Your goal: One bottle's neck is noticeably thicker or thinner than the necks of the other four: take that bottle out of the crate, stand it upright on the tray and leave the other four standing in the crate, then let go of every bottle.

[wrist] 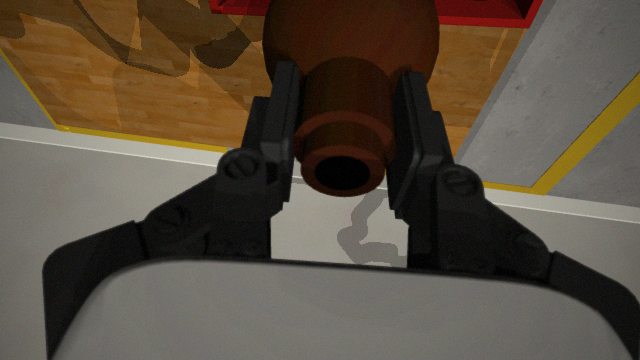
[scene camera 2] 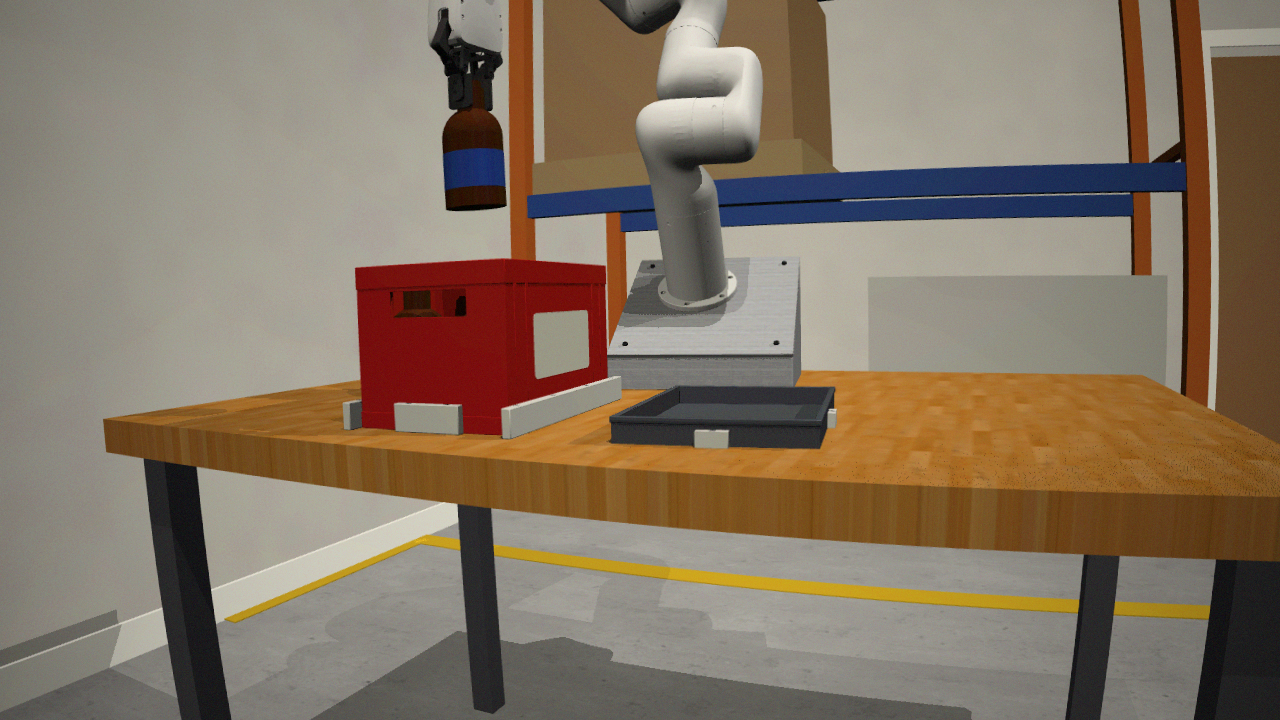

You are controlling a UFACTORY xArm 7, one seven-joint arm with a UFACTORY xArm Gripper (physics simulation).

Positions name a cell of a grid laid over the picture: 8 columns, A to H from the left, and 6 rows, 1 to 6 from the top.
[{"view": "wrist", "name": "my gripper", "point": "E2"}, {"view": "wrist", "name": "brown bottle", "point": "E3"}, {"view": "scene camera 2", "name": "my gripper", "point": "C1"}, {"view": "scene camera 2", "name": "brown bottle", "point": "C3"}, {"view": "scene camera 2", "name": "pale crate rail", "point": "D4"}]
